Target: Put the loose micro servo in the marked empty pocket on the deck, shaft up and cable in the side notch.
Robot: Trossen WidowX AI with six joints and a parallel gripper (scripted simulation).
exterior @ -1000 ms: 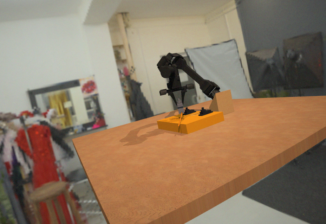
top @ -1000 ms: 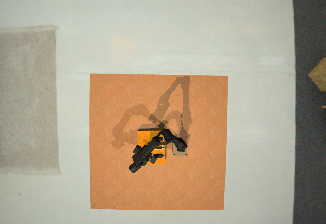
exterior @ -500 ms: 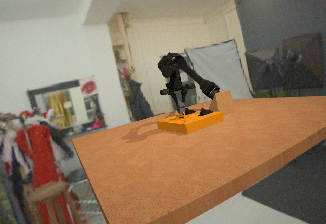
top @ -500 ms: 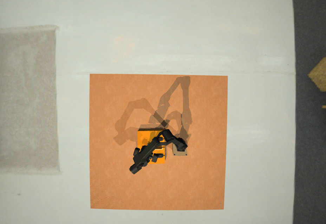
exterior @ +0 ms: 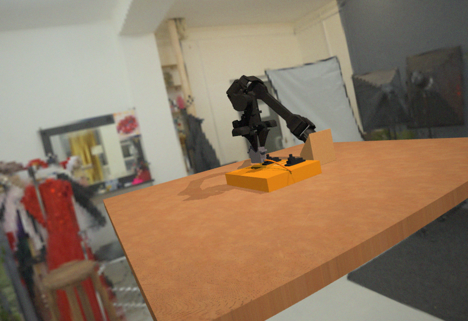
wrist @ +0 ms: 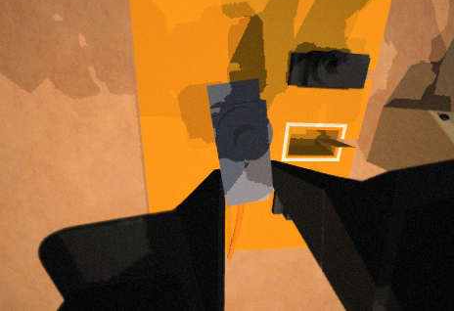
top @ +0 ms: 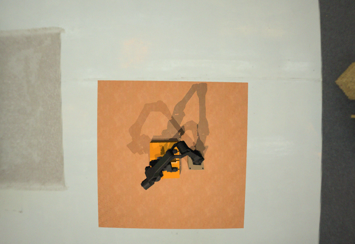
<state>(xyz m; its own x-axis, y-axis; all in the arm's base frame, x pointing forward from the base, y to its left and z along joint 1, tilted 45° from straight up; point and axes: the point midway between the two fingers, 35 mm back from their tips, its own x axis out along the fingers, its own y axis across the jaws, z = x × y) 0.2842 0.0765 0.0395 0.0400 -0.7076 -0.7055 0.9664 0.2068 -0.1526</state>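
The orange deck is 100 mm below my gripper tip and 10 mm ahead of it.
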